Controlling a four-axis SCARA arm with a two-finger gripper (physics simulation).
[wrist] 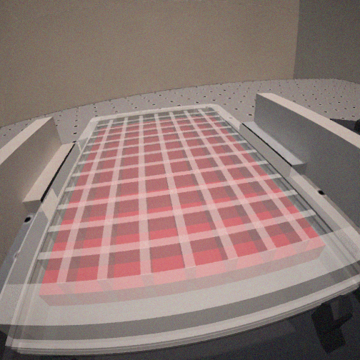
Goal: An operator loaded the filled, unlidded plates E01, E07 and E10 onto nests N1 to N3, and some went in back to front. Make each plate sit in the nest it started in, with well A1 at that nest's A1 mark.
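Note:
A clear plate (165, 317) with a grid of square wells filled red takes up most of the wrist view, its long sides running away from the camera. My gripper (158, 120) is shut on this plate, one pale finger pad against each long side. The plate looks level between the fingers. No label or A1 mark can be read on it, so I cannot tell which of E01, E07 or E10 it is, nor which way round it is. The plate hides what is under it, and I cannot tell how high it is above a nest.
A light perforated deck (200, 98) shows behind the plate and at its sides. A tan wall (150, 50) stands beyond it, with a darker grey wall (330, 45) at the right. A dark part (332, 327) shows at the lower right, below the plate's near edge.

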